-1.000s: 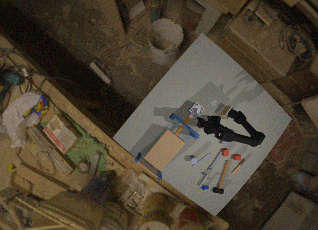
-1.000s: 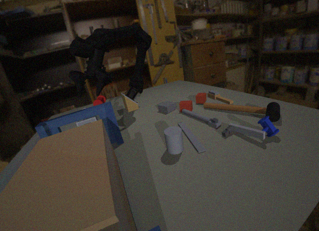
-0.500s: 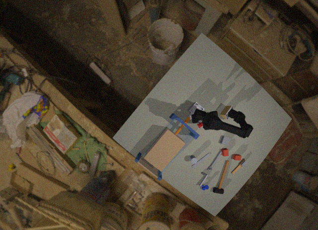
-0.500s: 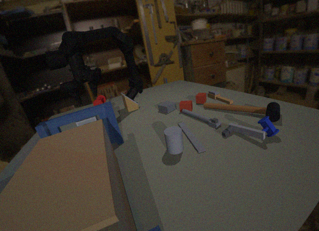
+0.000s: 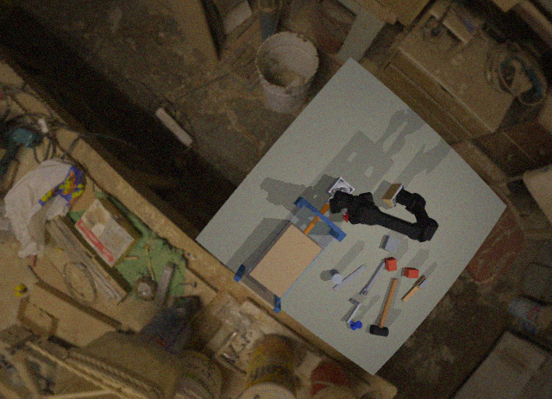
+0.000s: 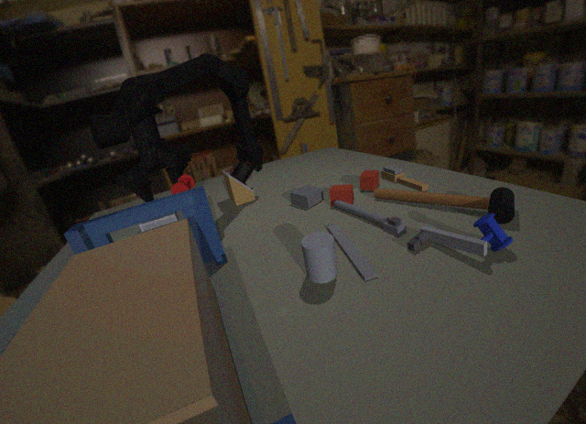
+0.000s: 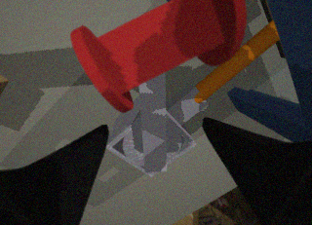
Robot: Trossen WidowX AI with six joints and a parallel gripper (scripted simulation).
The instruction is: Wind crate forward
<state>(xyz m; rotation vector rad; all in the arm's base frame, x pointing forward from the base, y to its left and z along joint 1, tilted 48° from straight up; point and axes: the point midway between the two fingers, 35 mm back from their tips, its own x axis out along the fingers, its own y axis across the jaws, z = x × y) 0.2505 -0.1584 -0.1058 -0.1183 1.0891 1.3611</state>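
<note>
Right now the red-knobbed handle is 2 cm to the left of my gripper tip, 1 cm below it and 1 cm ahead of it. Round my gripper tip: grey winch 9 cm below, 5 cm to the right, 5 cm behind; then blue steel frame 13 cm ahead, 3 cm to the right, 2 cm below; then red knob 5 cm to the left, 3 cm ahead, 2 cm above.
</note>
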